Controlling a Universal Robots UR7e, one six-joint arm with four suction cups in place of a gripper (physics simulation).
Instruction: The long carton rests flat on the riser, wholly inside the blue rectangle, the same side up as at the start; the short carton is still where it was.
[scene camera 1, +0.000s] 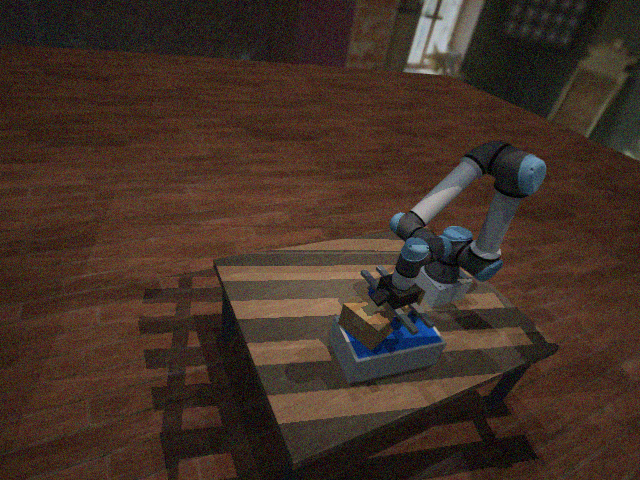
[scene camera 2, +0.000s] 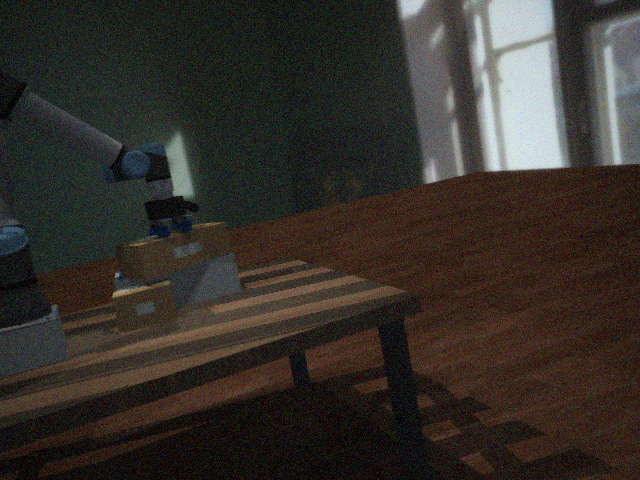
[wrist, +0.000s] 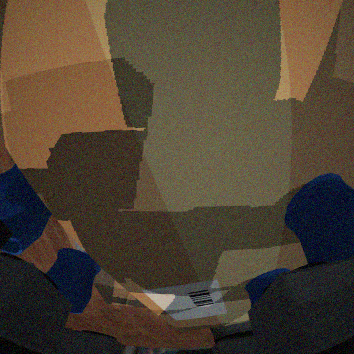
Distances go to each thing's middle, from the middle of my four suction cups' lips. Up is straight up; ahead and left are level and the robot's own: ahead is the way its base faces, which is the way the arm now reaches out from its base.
I see the long carton (scene camera 2: 147, 258) 5 cm below my suction cup and 4 cm to the right of it. From my suction cup the other things lie so: riser (scene camera 1: 400, 351): 16 cm below, 3 cm to the left, 1 cm behind.
